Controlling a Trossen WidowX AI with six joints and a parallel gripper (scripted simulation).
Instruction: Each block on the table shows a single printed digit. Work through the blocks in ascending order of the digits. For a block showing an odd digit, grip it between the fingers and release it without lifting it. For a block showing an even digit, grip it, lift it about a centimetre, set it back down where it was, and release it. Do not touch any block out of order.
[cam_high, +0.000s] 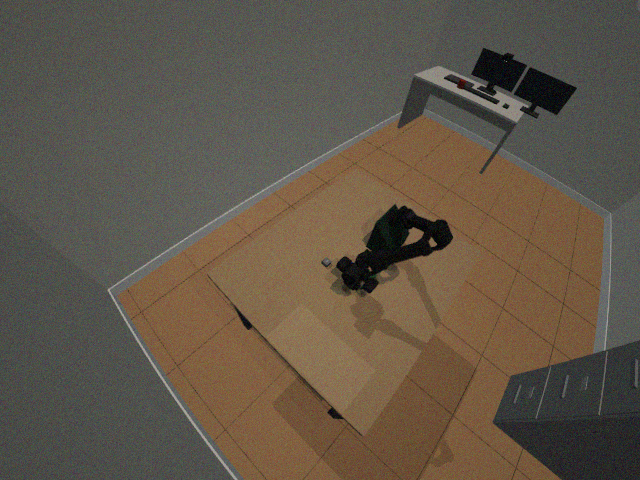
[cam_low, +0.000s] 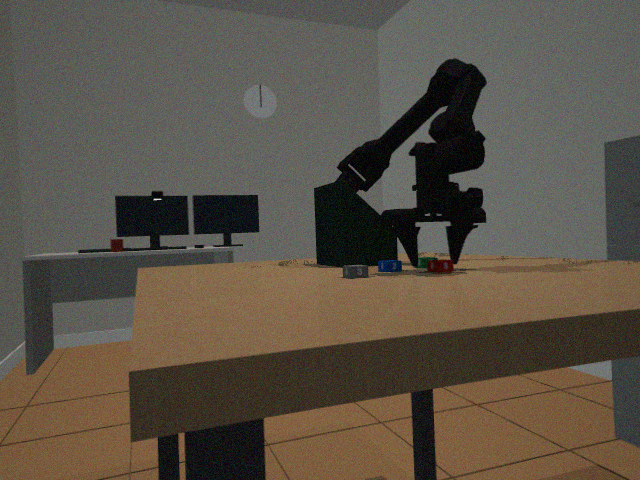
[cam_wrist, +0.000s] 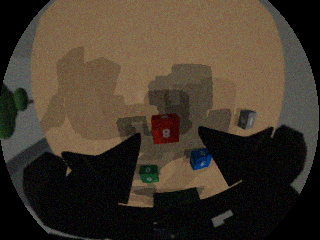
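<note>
The blue block is 70 mm behind my gripper tip and 50 mm to the right of it. Round my gripper tip: red block 10 mm ahead, 10 mm to the left; grey block 10 mm behind, 160 mm to the right; green block 80 mm behind, 50 mm to the left.
</note>
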